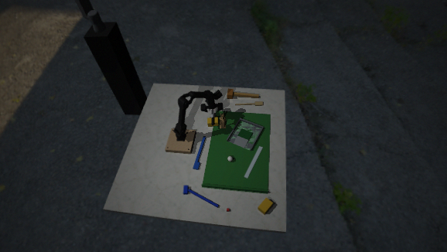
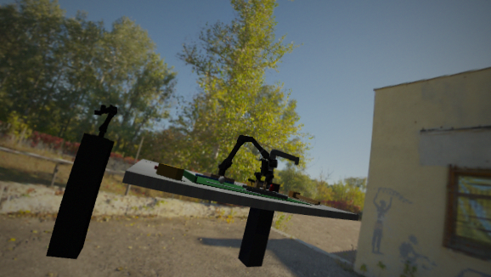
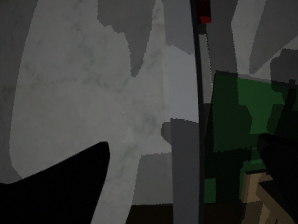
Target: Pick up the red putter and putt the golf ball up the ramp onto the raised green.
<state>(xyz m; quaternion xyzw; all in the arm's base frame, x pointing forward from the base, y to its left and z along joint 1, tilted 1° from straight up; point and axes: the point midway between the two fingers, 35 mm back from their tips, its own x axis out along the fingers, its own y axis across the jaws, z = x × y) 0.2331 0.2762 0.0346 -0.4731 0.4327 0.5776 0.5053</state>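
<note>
Right now my gripper tip is 180 mm short of the white golf ball, 450 mm to the left of it and 20 mm above it. Also, from my gripper tip: green mat (250 mm ahead, 330 mm to the right, 40 mm below); blue putter (20 mm behind, 770 mm to the right, 30 mm below).
</note>
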